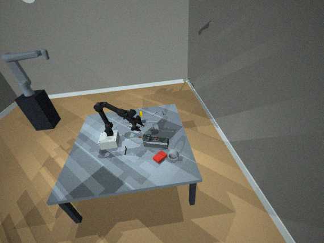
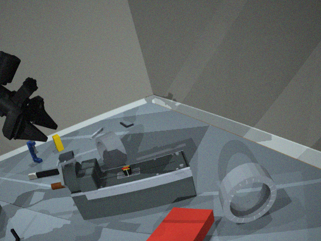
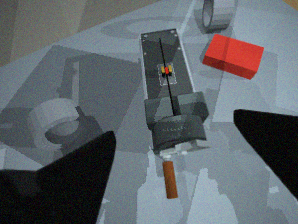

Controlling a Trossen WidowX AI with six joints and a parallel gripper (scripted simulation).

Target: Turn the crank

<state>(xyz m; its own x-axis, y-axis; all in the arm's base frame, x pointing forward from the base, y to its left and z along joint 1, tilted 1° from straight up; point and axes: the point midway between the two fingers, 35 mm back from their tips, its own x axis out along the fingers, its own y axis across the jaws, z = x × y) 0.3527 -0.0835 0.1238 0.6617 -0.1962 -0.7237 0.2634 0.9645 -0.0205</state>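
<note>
My gripper tip is 13 cm above the brown handle, 4 cm past it and 2 cm to the right of it. From my gripper tip the other things lie so: yellow block: 54 cm to the left, 17 cm below, 5 cm behind; blue clamp: 49 cm to the left, 17 cm behind, 15 cm below; red pointer: 13 cm ahead, 12 cm below, 6 cm to the right.
</note>
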